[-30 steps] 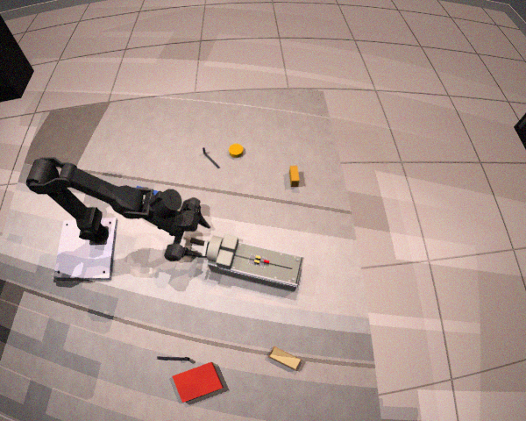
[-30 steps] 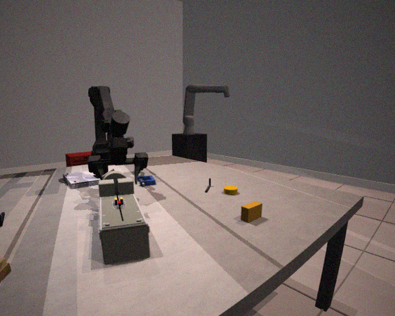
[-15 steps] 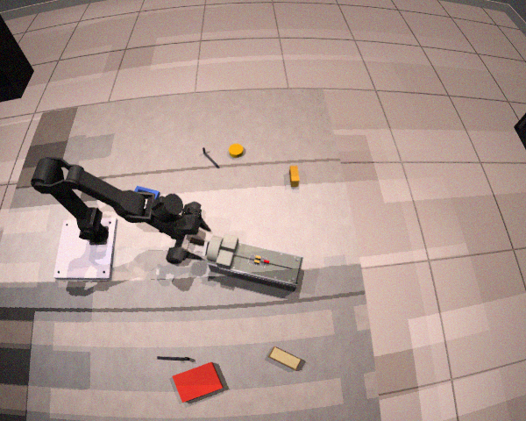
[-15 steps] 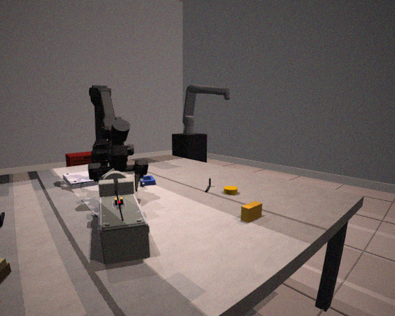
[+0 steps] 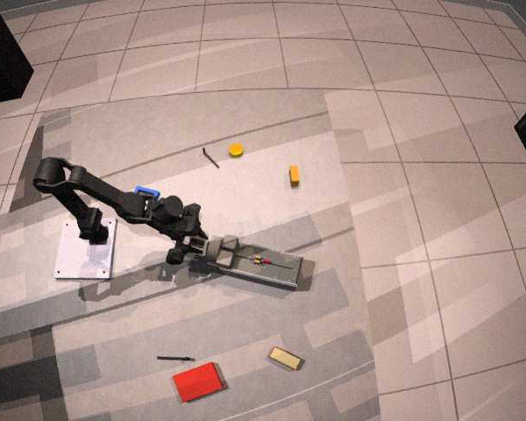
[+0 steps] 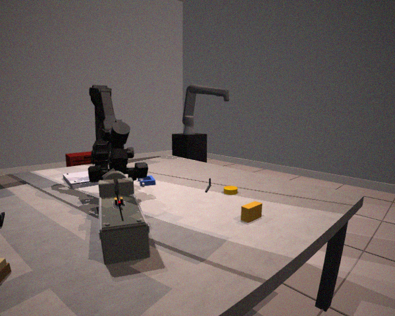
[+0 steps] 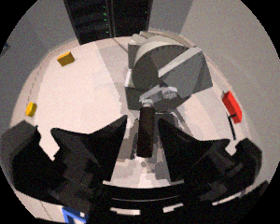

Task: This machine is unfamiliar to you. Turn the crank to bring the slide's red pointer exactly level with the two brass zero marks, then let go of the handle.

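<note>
Right now my gripper tip is 20 mm past the dark crank handle and 20 mm below it. The rest, counted from my gripper tip: blue block 210 mm behind, 200 mm to the left, 30 mm below; bent black rod 360 mm to the left, 30 mm below; red pointer 180 mm ahead, 80 mm to the right, 40 mm above.
</note>
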